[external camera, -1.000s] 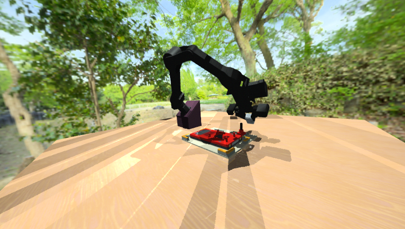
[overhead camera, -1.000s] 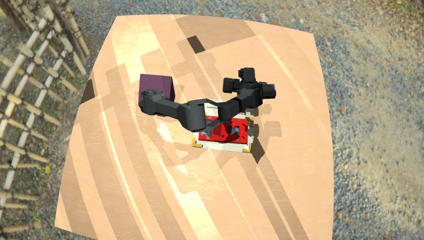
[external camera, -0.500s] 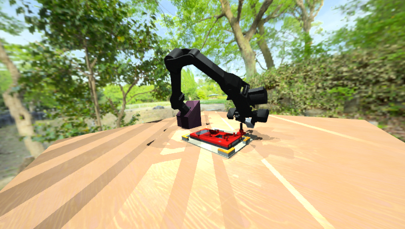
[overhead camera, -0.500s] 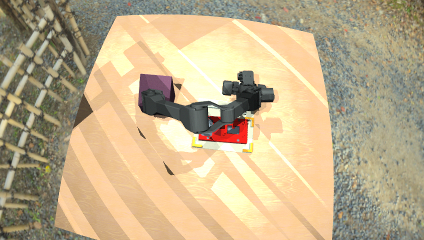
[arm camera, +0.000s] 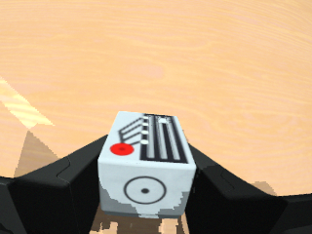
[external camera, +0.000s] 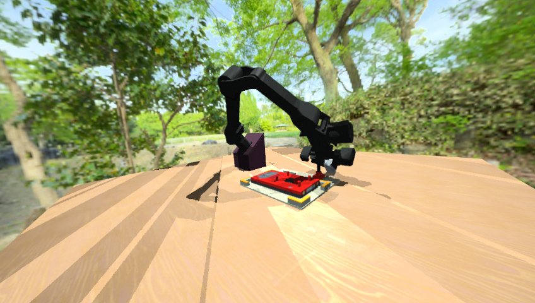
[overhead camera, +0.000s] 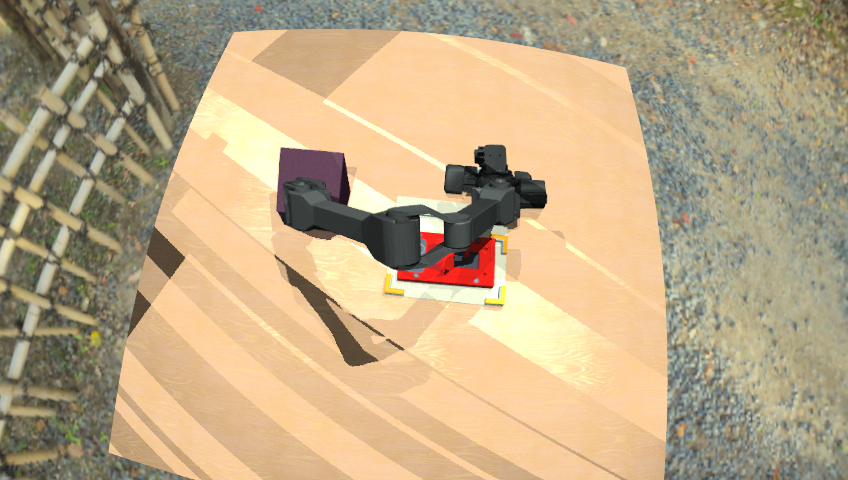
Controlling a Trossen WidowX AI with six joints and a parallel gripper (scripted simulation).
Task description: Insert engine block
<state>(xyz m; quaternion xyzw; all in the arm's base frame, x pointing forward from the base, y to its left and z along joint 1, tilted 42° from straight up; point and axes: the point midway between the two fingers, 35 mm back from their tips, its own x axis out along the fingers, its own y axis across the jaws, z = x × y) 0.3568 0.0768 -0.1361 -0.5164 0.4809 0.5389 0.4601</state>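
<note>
Now: the grey engine block 10 mm to the right of my gripper tip, 10 mm ahead of it and 10 mm above it. From my gripper tip the other things lie so: black upright peg 100 mm to the right, 20 mm above, 10 mm ahead.
</note>
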